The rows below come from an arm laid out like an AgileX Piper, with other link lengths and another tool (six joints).
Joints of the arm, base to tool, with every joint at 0 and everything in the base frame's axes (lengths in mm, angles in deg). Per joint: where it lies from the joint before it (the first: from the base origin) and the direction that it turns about. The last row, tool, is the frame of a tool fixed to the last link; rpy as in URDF.
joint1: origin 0 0 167.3 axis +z
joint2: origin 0 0 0 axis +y
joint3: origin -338.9 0 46.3 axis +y
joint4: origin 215.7 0 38.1 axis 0.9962 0 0.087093
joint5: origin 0 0 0 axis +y
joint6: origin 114.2 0 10 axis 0.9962 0 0.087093
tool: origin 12.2 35 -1.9 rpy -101.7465 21.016 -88.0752
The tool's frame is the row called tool.
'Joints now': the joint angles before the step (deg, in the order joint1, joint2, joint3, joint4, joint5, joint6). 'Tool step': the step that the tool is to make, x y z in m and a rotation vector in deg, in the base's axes. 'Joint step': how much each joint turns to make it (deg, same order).
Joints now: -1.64 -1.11 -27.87 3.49 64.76 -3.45
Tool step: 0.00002 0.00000 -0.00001 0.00 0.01 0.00
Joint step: 0.00 0.01 0.00 0.00 0.00 0.00
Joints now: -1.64 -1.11 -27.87 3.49 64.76 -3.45
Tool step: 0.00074 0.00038 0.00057 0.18 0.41 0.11
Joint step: 0.00 0.41 0.00 0.20 0.00 0.00
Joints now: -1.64 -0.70 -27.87 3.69 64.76 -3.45
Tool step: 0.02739 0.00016 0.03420 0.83 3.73 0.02
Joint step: -0.01 11.25 -3.28 0.62 -4.23 0.04
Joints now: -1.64 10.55 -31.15 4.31 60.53 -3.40
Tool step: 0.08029 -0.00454 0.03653 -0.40 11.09 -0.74
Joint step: 0.01 23.59 -4.96 -0.90 -7.58 0.01
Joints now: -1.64 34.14 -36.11 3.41 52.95 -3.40
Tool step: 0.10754 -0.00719 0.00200 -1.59 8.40 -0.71
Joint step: 0.00 24.61 -6.01 -2.14 -10.27 0.49
